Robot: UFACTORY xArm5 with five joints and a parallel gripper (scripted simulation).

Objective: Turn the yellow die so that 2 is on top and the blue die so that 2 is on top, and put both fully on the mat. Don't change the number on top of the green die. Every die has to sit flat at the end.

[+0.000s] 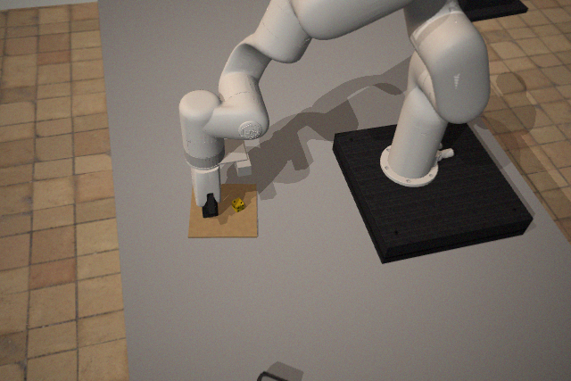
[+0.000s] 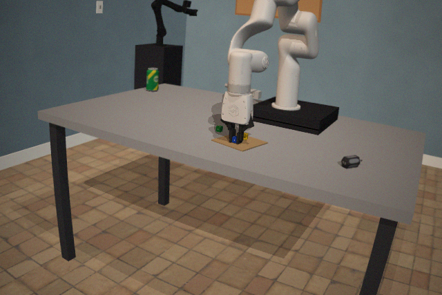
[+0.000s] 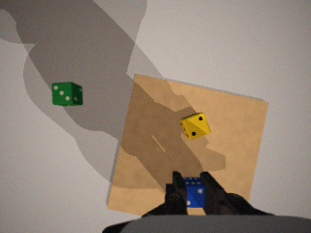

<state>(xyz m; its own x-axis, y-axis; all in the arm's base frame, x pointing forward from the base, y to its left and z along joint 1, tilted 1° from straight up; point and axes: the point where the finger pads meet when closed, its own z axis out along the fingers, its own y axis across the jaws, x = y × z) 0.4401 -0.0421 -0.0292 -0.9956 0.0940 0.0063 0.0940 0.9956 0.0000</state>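
Now: the blue die 1 cm below my hand. The rest, counted from my hand: green die: 10 cm behind, 11 cm to the right, 2 cm below; then mat: 3 cm behind, 3 cm below; then yellow die: 6 cm behind, 1 cm to the left, 1 cm below.
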